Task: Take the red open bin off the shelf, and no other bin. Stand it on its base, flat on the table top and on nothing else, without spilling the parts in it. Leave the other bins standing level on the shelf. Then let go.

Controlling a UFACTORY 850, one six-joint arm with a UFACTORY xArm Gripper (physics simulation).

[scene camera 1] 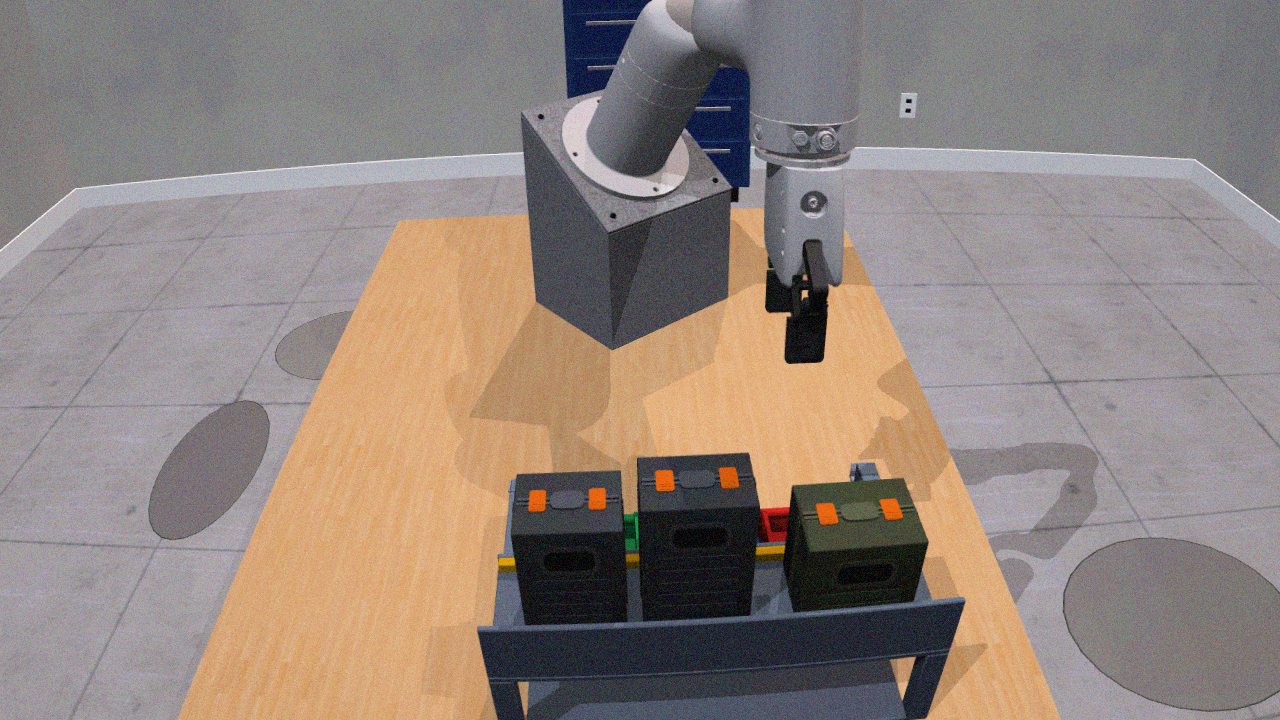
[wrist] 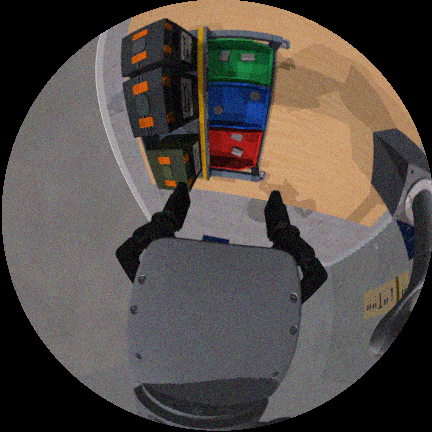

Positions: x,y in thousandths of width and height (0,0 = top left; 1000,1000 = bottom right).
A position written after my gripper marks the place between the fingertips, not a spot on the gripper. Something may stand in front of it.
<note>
In view: my gripper (scene camera 1: 619,466), a red open bin (scene camera 1: 604,726), a blue open bin (wrist: 554,258), a green open bin (wrist: 601,166) and a yellow rail (scene camera 1: 604,769).
The red open bin is seen too in the wrist view (wrist: 510,334). My gripper is seen too in the wrist view (wrist: 527,453).
</note>
